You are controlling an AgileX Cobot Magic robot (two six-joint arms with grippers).
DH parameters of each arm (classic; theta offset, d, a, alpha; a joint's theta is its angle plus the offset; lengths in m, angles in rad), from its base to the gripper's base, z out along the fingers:
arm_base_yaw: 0 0.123 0 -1.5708
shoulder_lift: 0.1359 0 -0.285 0
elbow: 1.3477 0 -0.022 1.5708
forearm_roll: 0 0.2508 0 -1.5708
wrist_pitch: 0 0 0.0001 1.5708
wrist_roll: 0 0.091 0 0
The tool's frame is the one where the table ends.
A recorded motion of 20 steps. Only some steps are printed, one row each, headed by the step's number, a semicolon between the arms.
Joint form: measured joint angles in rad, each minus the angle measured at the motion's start. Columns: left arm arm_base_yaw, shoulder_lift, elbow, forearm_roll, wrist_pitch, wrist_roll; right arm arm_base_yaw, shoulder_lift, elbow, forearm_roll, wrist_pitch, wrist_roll.
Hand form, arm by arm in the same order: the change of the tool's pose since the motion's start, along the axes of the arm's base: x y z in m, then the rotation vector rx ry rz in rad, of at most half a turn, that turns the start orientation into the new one. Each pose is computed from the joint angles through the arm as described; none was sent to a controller.
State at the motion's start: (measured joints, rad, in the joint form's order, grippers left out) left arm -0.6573 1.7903 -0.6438 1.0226 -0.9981 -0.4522; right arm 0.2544 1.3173 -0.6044 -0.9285 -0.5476 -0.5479
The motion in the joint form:
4: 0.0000 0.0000 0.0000 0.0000 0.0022 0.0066; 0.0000 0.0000 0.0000 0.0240 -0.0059 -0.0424
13: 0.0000 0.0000 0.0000 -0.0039 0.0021 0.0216; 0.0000 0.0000 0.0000 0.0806 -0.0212 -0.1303
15: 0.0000 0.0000 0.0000 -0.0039 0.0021 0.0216; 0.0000 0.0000 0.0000 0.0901 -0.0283 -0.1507
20: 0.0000 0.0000 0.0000 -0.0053 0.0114 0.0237; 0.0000 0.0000 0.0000 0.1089 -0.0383 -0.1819
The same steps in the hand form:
4: 0.0001 0.0001 -0.0002 0.0025 -0.0064 -0.0008; 0.0005 -0.0002 0.0011 -0.0092 -0.0243 0.0000
13: 0.0003 0.0000 0.0000 0.0020 -0.0197 -0.0013; 0.0018 -0.0008 0.0039 -0.0220 -0.0748 -0.0044
15: 0.0003 0.0000 0.0000 0.0020 -0.0197 -0.0013; 0.0019 -0.0006 0.0047 -0.0258 -0.0893 -0.0016
20: 0.0008 0.0003 -0.0007 0.0102 -0.0217 0.0032; 0.0022 -0.0006 0.0059 -0.0289 -0.1102 -0.0009

